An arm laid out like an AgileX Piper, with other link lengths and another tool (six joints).
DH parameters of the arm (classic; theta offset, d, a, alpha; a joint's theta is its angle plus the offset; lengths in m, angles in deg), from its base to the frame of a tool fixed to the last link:
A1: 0 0.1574 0 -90
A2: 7.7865 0 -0.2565 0
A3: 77.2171 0 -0.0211 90
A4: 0 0.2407 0 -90
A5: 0 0 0 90
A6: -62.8 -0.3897 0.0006 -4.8
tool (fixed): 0 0.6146 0 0
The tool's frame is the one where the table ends.
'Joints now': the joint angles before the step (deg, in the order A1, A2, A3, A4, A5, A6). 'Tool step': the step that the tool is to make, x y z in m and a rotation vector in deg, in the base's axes. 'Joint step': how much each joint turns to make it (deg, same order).
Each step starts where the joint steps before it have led.
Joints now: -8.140 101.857 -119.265 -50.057 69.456 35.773
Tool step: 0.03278 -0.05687 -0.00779 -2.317 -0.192 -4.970
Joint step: -5.912 16.611 -22.154 0.133 1.775 -5.223
